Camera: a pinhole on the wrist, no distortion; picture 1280 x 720 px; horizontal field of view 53.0 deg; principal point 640.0 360.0 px. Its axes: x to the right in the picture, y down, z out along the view. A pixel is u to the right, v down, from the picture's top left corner.
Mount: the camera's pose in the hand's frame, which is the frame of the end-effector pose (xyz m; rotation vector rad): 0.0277 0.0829 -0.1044 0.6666 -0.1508 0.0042
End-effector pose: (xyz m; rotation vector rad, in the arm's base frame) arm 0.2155 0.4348 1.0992 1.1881 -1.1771 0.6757
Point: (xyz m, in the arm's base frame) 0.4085 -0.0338 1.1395
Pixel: 1141 337
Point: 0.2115 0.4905 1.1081
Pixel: 337 154
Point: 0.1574 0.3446 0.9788
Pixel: 84 686
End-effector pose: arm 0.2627 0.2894 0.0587 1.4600 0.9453 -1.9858
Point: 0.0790 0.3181 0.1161
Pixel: 695 80
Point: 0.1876 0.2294 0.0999
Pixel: 580 591
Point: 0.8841 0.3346 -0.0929
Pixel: behind the camera
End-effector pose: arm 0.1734 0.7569 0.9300 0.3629 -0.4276 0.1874
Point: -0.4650 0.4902 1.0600
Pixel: outside the picture
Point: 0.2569 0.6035 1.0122
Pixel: 1115 122
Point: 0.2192 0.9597 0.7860
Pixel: behind the camera
